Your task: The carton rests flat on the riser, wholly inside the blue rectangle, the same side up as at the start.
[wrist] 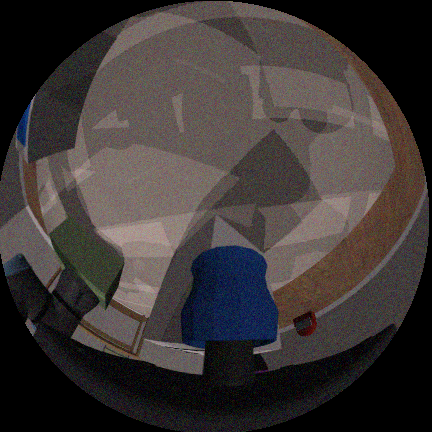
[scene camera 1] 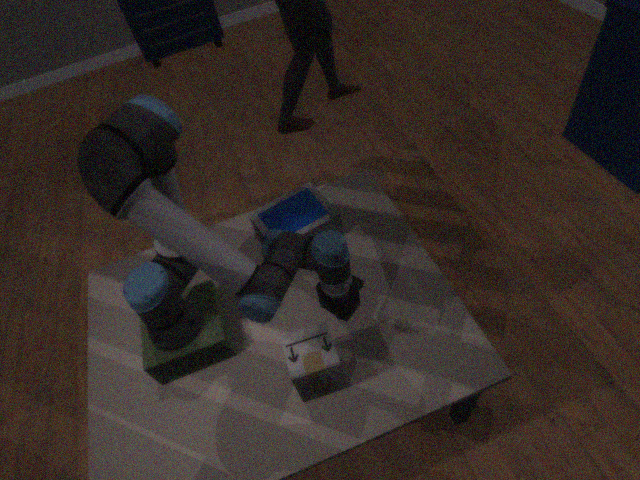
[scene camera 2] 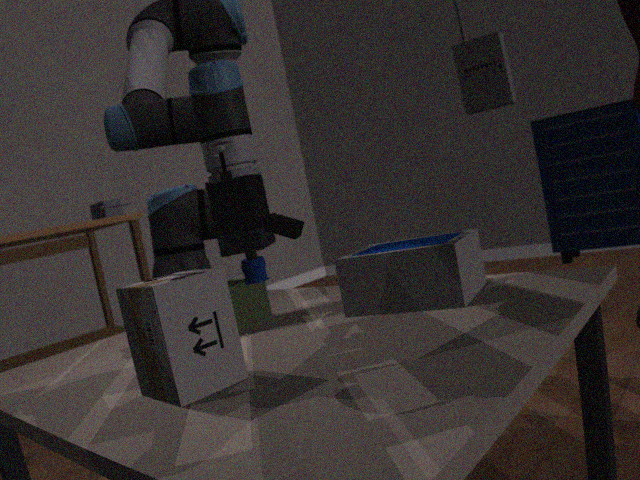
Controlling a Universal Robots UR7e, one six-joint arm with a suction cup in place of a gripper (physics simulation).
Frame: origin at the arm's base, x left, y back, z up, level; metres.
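Where they show: end effector, tool point: [wrist: 228, 273] [scene camera 2: 256, 281]; arm's base, origin of the base link: [wrist: 81, 284] [scene camera 1: 176, 327].
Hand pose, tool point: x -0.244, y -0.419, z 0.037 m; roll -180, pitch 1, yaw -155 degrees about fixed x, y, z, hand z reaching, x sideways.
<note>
Things, the pixels of their top centre, and the offset from my tool point.
- white carton, middle of its top: [wrist: 207, 352] [scene camera 2: 168, 278] [scene camera 1: 309, 349] dy +0.123, dx -0.054, dz +0.028 m
- grey riser, middle of its top: [scene camera 2: 408, 243] [scene camera 1: 292, 213] dy -0.058, dx +0.429, dz -0.025 m
- blue rectangle, middle of its top: [scene camera 2: 408, 243] [scene camera 1: 292, 213] dy -0.058, dx +0.429, dz -0.025 m
The white carton [scene camera 1: 312, 356] [scene camera 2: 204, 335] [wrist: 172, 292] stands upright on the table. Its top bears black arrows and a tan patch; a side has arrows lying sideways. The grey riser [scene camera 2: 403, 284] [wrist: 62, 100] has a blue rectangle [scene camera 1: 294, 209] [scene camera 2: 413, 243] [wrist: 23, 125] on top, with no carton on it. My gripper's blue suction cup [scene camera 2: 254, 271] [wrist: 230, 295] is open, with nothing seen held. In scene camera 2 it hangs right of the carton's upper part, apart from it in the picture. The cup is hidden in scene camera 1.
A green block [scene camera 1: 188, 346] [scene camera 2: 251, 304] [wrist: 90, 260] lies under the arm's base, behind the carton in scene camera 2. The table's edge [scene camera 1: 403, 424] runs past the carton. A person's legs [scene camera 1: 305, 67] show on the floor beyond the table. A blue cabinet [scene camera 2: 589, 180] stands behind.
</note>
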